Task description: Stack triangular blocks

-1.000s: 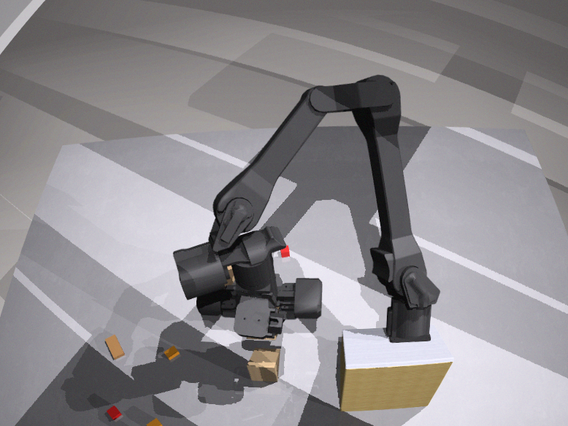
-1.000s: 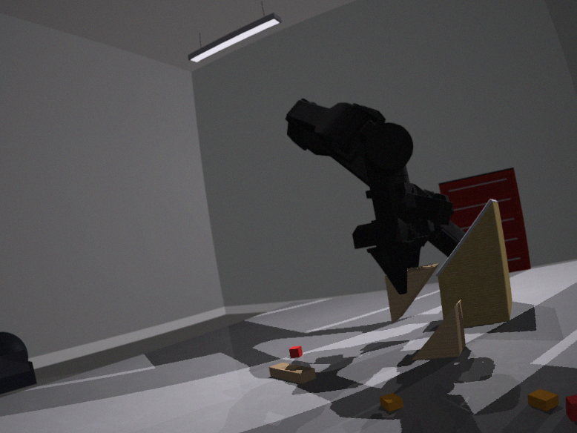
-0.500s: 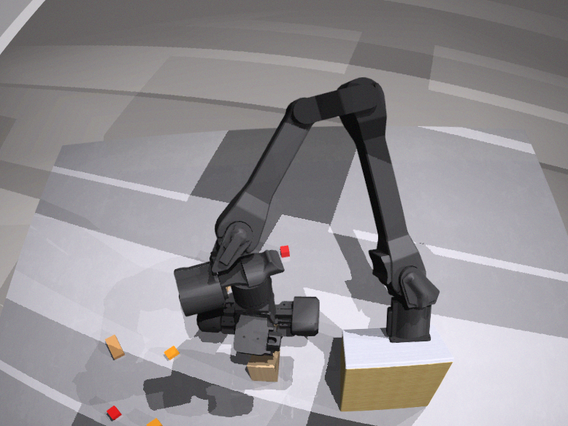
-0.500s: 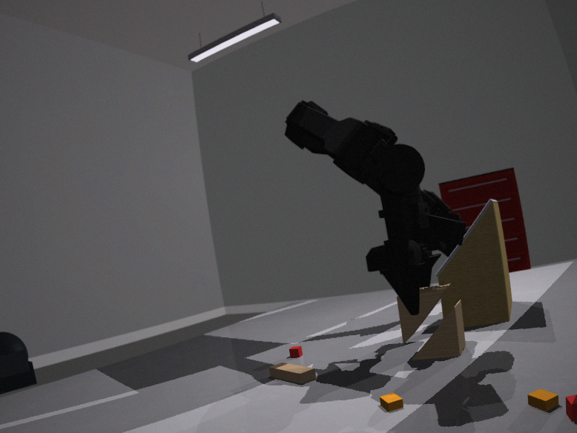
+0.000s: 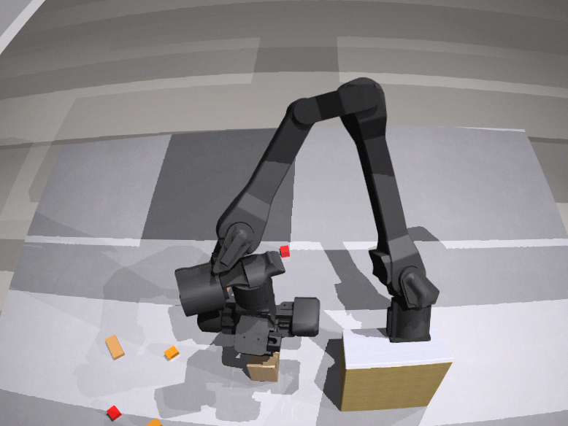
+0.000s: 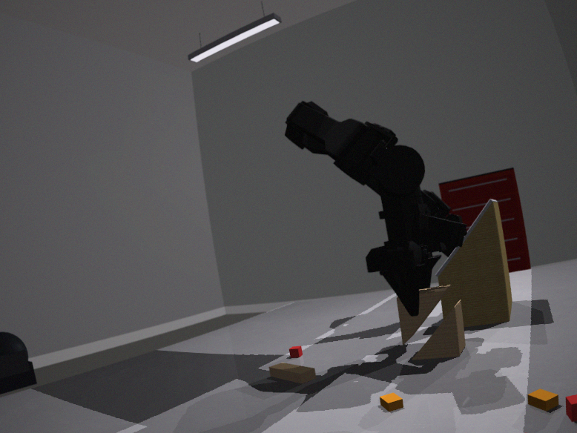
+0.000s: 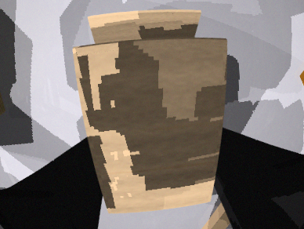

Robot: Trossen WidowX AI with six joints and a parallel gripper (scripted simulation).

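My gripper tip is now 10 mm to the left of the tan triangular block and 10 mm below it. Round my gripper tip: tan brick (300 mm ahead, 20 mm to the left, 60 mm below).
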